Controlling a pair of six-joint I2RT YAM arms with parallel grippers.
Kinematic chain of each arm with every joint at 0, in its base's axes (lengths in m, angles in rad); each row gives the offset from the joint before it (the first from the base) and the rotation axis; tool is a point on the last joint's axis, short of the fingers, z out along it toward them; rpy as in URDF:
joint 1: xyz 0 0 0.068 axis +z
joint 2: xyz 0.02 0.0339 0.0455 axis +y
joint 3: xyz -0.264 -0.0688 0 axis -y
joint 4: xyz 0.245 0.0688 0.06 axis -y
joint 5: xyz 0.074 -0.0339 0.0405 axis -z
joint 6: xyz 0.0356 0 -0.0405 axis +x
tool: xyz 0 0 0 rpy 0 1.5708 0
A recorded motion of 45 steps. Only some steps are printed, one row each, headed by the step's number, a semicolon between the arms.
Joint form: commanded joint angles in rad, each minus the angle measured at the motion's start. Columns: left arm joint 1, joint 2, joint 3, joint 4, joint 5, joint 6; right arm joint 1, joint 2, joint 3, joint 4, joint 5, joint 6.
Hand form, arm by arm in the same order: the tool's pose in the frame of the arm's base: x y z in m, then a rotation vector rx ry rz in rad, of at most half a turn. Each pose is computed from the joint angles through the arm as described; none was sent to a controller.
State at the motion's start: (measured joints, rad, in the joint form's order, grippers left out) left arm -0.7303 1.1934 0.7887 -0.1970 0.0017 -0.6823; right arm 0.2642 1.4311 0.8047 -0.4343 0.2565 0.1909
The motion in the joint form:
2: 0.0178 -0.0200 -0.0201 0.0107 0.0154 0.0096; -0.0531 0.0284 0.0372 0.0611 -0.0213 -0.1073
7: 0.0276 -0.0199 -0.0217 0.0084 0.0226 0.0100; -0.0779 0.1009 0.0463 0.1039 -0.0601 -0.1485
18: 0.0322 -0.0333 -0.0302 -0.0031 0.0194 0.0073; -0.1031 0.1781 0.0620 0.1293 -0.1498 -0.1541
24: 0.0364 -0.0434 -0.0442 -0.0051 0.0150 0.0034; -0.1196 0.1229 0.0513 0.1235 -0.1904 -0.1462
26: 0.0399 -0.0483 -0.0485 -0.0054 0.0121 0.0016; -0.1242 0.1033 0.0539 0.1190 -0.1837 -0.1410
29: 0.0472 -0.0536 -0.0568 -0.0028 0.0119 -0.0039; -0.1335 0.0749 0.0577 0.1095 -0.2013 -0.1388
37: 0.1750 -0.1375 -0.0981 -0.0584 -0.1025 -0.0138; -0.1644 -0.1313 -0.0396 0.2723 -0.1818 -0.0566
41: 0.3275 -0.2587 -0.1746 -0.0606 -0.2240 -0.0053; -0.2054 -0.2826 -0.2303 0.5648 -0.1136 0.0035
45: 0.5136 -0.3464 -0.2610 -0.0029 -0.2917 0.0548; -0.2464 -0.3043 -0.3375 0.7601 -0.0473 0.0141
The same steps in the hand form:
2: 0.1946 -0.1689 0.2545 0.0557 2.2770 -0.7905; 0.2801 0.0515 0.1921 -0.0721 2.5299 -0.1848
7: 0.1958 -0.1670 0.2537 0.0494 2.2815 -0.7899; 0.2919 0.0479 0.1774 -0.1118 2.5585 -0.1666
18: 0.1940 -0.1638 0.2530 0.0391 2.2869 -0.7818; 0.3025 0.0453 0.1611 -0.1249 2.6072 -0.0696
24: 0.1925 -0.1609 0.2504 0.0272 2.2915 -0.7739; 0.2974 0.0409 0.1733 -0.1041 2.5741 -0.0145
26: 0.1923 -0.1595 0.2500 0.0194 2.2901 -0.7703; 0.2965 0.0392 0.1793 -0.0874 2.5565 -0.0204
29: 0.1923 -0.1572 0.2487 0.0046 2.2902 -0.7689; 0.2947 0.0368 0.1877 -0.0779 2.5358 0.0022
37: 0.1967 -0.1178 0.2482 -0.2165 2.2408 -0.5859; 0.2736 0.0247 0.2244 0.0786 2.2641 0.0395
41: 0.1923 -0.0734 0.2462 -0.4349 2.1155 -0.3997; 0.2486 0.0096 0.2248 0.2266 1.9968 0.0177
45: 0.1882 -0.0310 0.2377 -0.5928 1.9868 -0.2159; 0.2399 -0.0031 0.2135 0.3176 1.8706 -0.0477

